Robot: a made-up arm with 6 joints.
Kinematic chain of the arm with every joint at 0, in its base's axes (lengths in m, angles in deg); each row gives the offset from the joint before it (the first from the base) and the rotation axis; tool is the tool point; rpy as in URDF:
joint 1: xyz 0 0 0.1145 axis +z
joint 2: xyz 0 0 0 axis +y
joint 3: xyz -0.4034 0 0.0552 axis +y
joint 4: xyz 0.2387 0 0.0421 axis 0.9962 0 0.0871
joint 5: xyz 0 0 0 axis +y
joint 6: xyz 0.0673 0 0.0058 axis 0.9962 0 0.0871
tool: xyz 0 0 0 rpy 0 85 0
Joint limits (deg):
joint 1: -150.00..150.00
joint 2: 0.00..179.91
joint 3: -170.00..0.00
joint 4: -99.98..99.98
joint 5: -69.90..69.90
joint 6: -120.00..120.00
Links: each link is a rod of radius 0.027 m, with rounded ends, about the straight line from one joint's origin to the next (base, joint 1, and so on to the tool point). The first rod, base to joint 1, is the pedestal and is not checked.
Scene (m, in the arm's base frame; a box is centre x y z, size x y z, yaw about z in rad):
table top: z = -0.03
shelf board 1: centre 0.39 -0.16 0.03 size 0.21 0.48 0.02 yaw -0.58
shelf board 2: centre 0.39 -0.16 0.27 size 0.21 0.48 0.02 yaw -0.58
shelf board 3: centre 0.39 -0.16 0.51 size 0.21 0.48 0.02 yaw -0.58
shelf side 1: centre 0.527 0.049 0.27 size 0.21 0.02 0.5 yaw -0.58
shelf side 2: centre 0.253 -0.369 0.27 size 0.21 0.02 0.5 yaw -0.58
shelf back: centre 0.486 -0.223 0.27 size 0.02 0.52 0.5 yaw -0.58
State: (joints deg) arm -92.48 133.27 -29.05 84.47 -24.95 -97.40
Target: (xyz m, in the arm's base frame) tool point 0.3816 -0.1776 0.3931
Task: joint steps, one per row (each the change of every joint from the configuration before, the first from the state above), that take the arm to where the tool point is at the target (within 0.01 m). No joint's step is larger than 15 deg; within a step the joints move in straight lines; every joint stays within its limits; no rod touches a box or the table.
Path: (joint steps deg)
1: 13.76 -9.35 1.06 1.08 -3.60 -3.86
2: 13.76 -9.35 1.06 1.09 -3.61 -3.87
3: 13.76 -9.34 1.05 1.08 -3.60 -3.86
4: 13.75 -9.35 1.06 1.08 -3.61 -3.87
5: 12.85 -12.77 -6.70 -2.88 13.72 7.73
6: 12.85 -12.77 -6.71 -2.87 13.72 7.73
7: -3.59 10.26 -11.07 -0.50 -1.21 0.00
8: -3.60 10.27 -11.06 -0.50 -1.20 0.00
9: -3.59 10.27 -11.07 -0.49 -1.21 0.00

